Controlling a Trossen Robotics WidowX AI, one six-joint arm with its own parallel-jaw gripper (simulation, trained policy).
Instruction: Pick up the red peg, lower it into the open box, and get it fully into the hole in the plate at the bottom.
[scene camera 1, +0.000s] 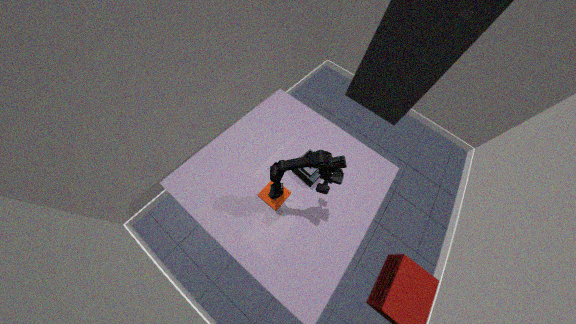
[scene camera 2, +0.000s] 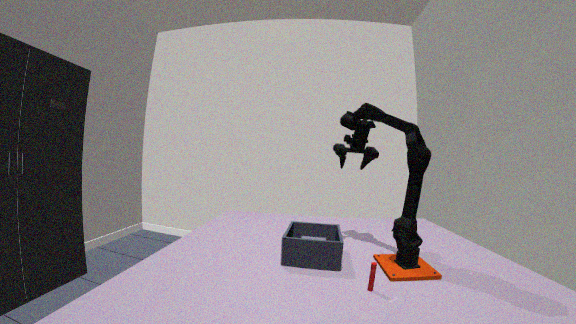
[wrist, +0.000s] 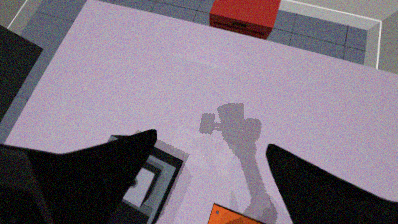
Labels:
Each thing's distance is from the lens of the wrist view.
my gripper (wrist: 210, 141): 11 cm
plate (wrist: 138, 193): 44 cm

